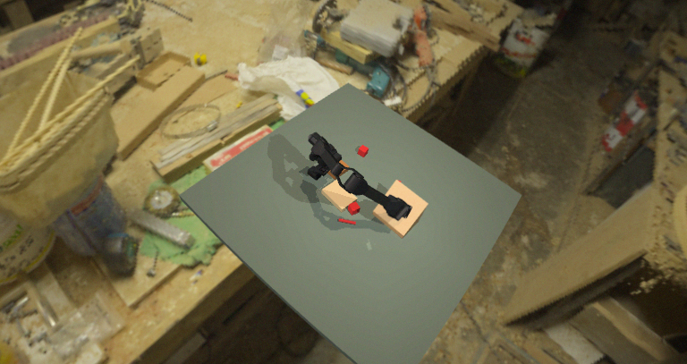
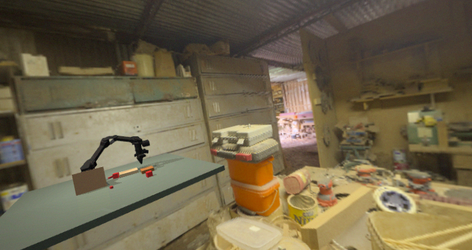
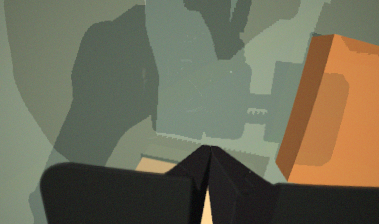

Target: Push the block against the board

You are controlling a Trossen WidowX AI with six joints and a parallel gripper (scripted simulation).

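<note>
Right now the light tan board is 120 mm behind my gripper tip, 20 mm to the left of it and 50 mm below it. Also, from my gripper tip: square block (120 mm to the right, 50 mm below); red stick (230 mm behind, 110 mm to the left, 50 mm below).
</note>
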